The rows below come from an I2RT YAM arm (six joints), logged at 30 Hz.
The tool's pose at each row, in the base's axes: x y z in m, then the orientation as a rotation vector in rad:
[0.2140 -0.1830 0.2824 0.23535 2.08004 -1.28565]
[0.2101 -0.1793 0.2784 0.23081 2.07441 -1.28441]
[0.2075 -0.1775 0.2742 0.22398 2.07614 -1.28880]
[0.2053 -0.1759 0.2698 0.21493 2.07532 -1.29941]
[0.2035 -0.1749 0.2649 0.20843 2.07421 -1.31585]
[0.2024 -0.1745 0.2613 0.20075 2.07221 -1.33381]
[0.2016 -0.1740 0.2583 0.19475 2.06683 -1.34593]
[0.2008 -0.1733 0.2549 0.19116 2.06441 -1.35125]
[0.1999 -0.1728 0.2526 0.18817 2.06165 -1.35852]
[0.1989 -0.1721 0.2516 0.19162 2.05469 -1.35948]
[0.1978 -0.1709 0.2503 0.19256 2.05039 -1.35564]
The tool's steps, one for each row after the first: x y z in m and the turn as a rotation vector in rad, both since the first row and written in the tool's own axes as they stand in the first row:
[0.0048 0.0029 -0.0037 -0.00021 -0.00676 0.00020]
[0.0090 0.0056 -0.0052 0.00028 -0.00723 -0.00645]
[0.0131 0.0085 -0.0063 0.00504 -0.00902 -0.01624]
[0.0174 0.0117 -0.0065 0.01433 -0.00832 -0.02714]
[0.0204 0.0140 -0.0063 0.02455 -0.00833 -0.03911]
[0.0228 0.0161 -0.0062 0.03253 -0.01180 -0.04611]
[0.0254 0.0185 -0.0062 0.03580 -0.01376 -0.04972]
[0.0274 0.0200 -0.0063 0.04059 -0.01517 -0.05377]
[0.0286 0.0206 -0.0071 0.04438 -0.01891 -0.04954]
[0.0301 0.0216 -0.0082 0.04355 -0.02297 -0.04555]

